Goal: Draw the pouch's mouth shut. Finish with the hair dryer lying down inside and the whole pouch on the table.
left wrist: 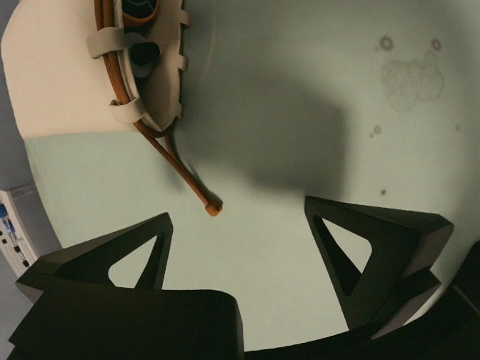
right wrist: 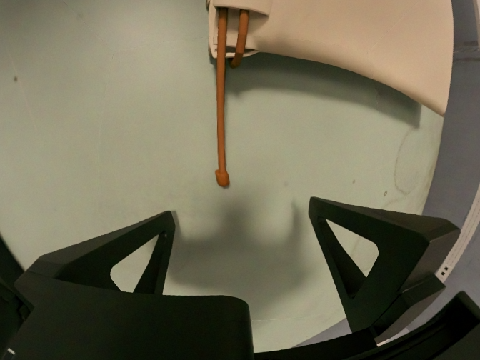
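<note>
The cream pouch (left wrist: 60, 85) (right wrist: 360, 35) lies on the pale green table, at the upper left in the left wrist view and the upper right in the right wrist view. Its mouth is open in the left wrist view, and dark and orange parts, seemingly the hair dryer (left wrist: 144, 52), show inside. An orange-brown drawcord (left wrist: 182, 172) (right wrist: 221, 110) runs through loops at the mouth, and a knotted end sticks out over the table on each side. My left gripper (left wrist: 236, 213) is open and empty, with the cord's knot ahead between its fingertips. My right gripper (right wrist: 240, 212) is open and empty, with the other knot ahead.
The table (left wrist: 240, 260) (right wrist: 125, 150) is pale green with faint stains. A white strip with blue and black details (left wrist: 15, 235) shows beyond the table's left edge in the left wrist view. A pale curved band (right wrist: 462, 240) shows beyond the right edge in the right wrist view.
</note>
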